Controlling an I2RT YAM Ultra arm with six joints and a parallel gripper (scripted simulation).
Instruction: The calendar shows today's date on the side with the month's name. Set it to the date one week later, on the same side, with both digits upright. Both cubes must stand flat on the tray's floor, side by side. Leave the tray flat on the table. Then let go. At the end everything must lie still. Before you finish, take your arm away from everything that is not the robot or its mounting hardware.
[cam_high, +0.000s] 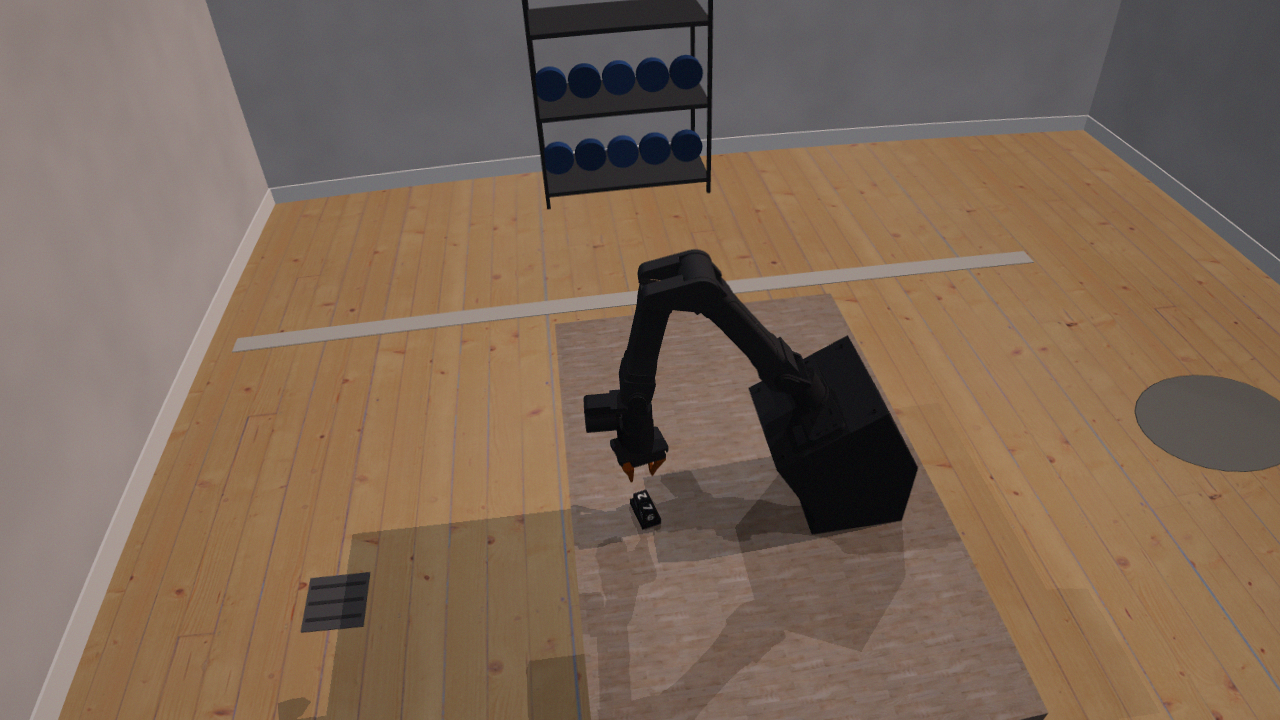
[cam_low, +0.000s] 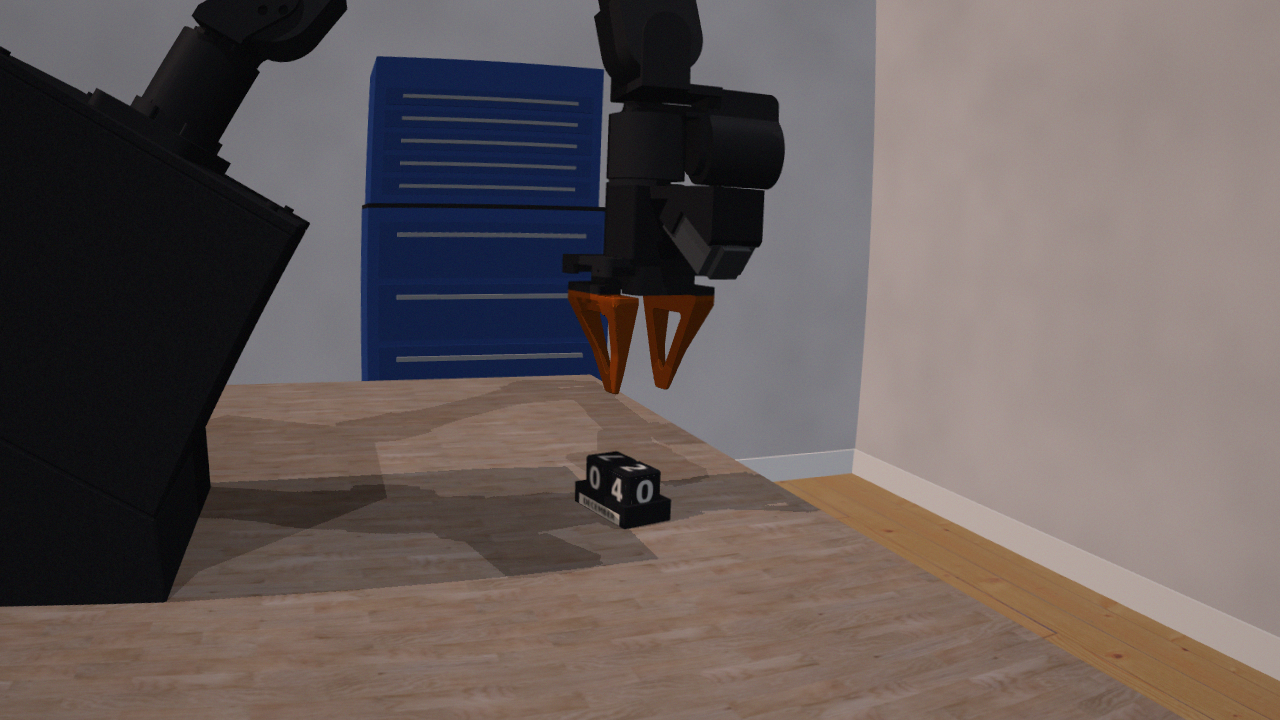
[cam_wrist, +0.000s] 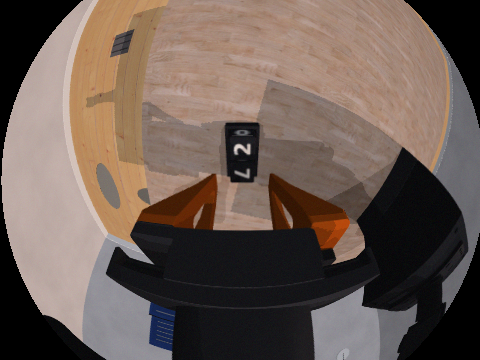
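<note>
Right now the black tray is 20 mm to the left of my hand and 100 mm below it.
</note>
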